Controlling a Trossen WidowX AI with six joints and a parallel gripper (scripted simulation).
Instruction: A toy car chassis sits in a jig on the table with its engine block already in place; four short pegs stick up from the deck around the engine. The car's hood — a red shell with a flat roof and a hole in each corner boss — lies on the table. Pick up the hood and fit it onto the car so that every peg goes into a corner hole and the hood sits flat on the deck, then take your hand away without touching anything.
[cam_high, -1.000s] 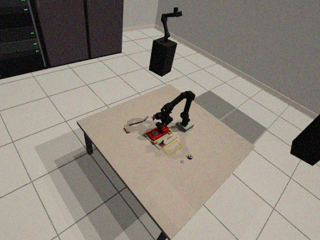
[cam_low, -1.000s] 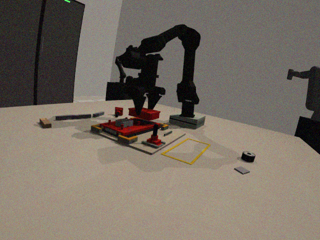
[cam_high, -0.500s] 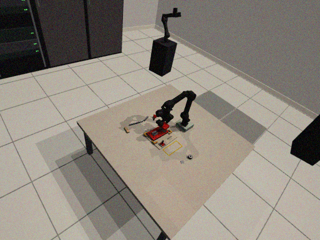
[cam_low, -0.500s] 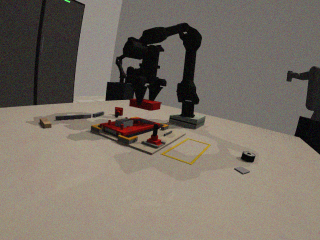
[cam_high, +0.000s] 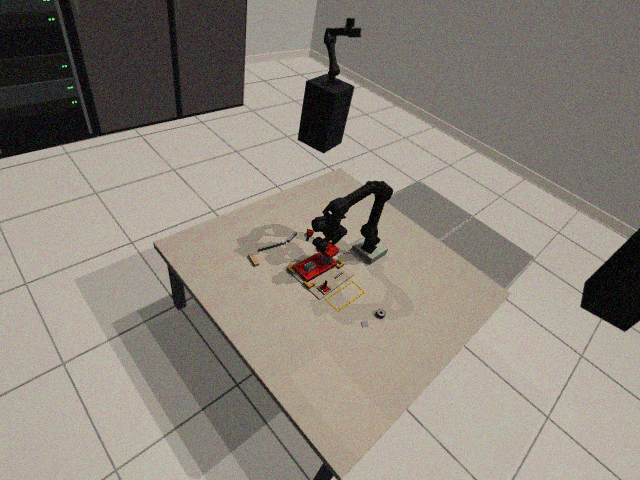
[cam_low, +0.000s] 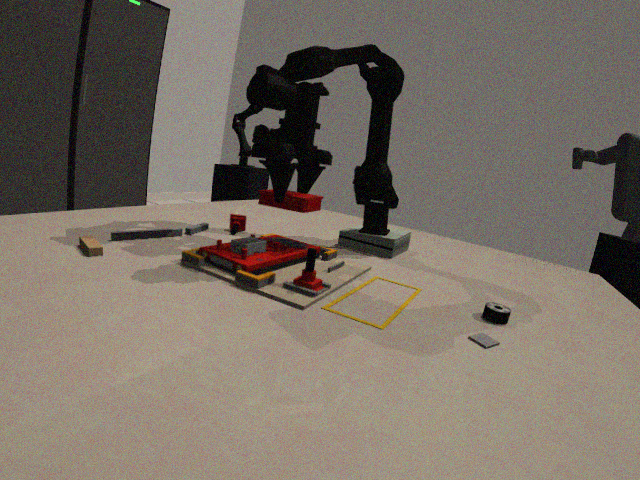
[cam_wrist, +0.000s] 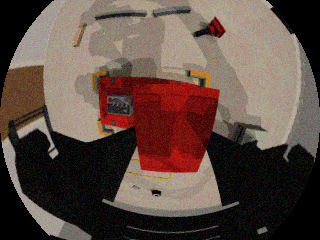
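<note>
Now: gripper tip 9 cm short of the grey engine block, 2 cm to the left of it and 8 cm above it. From my gripper tip the other things lie so: grey bar: 10 cm ahead, 25 cm to the right, 9 cm below; wooden block: 23 cm ahead, 26 cm to the right, 9 cm below; red hood: 1 cm above.
</note>
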